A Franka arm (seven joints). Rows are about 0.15 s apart.
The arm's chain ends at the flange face. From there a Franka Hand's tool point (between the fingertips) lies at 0.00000 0.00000 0.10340 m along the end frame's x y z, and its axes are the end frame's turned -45 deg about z.
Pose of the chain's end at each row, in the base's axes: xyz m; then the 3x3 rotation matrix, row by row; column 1 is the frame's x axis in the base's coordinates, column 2 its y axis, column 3 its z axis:
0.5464, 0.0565, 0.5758; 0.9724, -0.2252, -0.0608; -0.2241, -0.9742, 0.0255; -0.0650, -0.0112, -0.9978
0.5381, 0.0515, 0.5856; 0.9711, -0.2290, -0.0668; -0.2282, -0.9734, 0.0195; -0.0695, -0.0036, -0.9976
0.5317, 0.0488, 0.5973; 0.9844, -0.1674, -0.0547; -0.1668, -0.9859, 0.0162; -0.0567, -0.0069, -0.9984
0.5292, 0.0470, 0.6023; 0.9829, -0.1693, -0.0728; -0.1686, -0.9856, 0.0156; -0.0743, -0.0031, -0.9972
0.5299, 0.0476, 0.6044; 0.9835, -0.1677, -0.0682; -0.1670, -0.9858, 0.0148; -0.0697, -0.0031, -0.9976
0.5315, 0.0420, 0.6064; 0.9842, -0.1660, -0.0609; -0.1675, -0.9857, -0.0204; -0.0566, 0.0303, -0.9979
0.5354, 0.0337, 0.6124; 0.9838, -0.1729, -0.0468; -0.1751, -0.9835, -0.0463; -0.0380, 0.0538, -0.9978
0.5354, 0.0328, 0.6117; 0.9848, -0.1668, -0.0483; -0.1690, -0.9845, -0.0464; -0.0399, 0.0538, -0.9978
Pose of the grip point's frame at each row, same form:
0.5401, 0.0591, 0.4726; 0.8468, 0.5284, -0.0608; 0.5304, -0.8473, 0.0255; -0.0380, -0.0539, -0.9978
0.5312, 0.0535, 0.4824; 0.8486, 0.5247, -0.0668; 0.5269, -0.8497, 0.0195; -0.0466, -0.0517, -0.9976
0.5260, 0.0505, 0.4941; 0.8144, 0.5777, -0.0547; 0.5792, -0.8151, 0.0162; -0.0352, -0.0450, -0.9984
0.5217, 0.0486, 0.4992; 0.8147, 0.5753, -0.0728; 0.5777, -0.8161, 0.0156; -0.0503, -0.0547, -0.9972
0.5228, 0.0491, 0.5012; 0.8140, 0.5769, -0.0682; 0.5790, -0.8152, 0.0148; -0.0471, -0.0515, -0.9976
0.5252, 0.0399, 0.5032; 0.8133, 0.5786, -0.0609; 0.5786, -0.8154, -0.0204; -0.0614, -0.0186, -0.9979
0.5306, 0.0289, 0.5092; 0.8179, 0.5734, -0.0468; 0.5716, -0.8193, -0.0463; -0.0649, 0.0112, -0.9978
0.5304, 0.0280, 0.5085; 0.8143, 0.5784, -0.0483; 0.5766, -0.8156, -0.0464; -0.0663, 0.0098, -0.9978

